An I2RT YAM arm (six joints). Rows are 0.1 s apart.
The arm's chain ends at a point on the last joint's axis. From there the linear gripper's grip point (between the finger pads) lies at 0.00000 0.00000 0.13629 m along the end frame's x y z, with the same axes.
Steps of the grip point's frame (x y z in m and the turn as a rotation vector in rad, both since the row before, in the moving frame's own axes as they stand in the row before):
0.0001 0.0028 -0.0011 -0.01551 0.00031 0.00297
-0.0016 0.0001 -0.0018 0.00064 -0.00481 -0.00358
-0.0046 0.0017 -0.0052 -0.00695 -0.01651 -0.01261
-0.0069 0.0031 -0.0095 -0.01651 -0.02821 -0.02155
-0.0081 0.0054 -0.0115 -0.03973 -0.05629 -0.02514
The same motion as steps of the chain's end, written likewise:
0.0001 0.0007 -0.0011 -0.01551 0.00031 0.00297
-0.0009 0.0002 -0.0018 0.00064 -0.00481 -0.00358
-0.0024 0.0007 -0.0052 -0.00695 -0.01651 -0.01261
-0.0031 0.0008 -0.0094 -0.01651 -0.02821 -0.02155
-0.0005 -0.0001 -0.0112 -0.03973 -0.05629 -0.02514

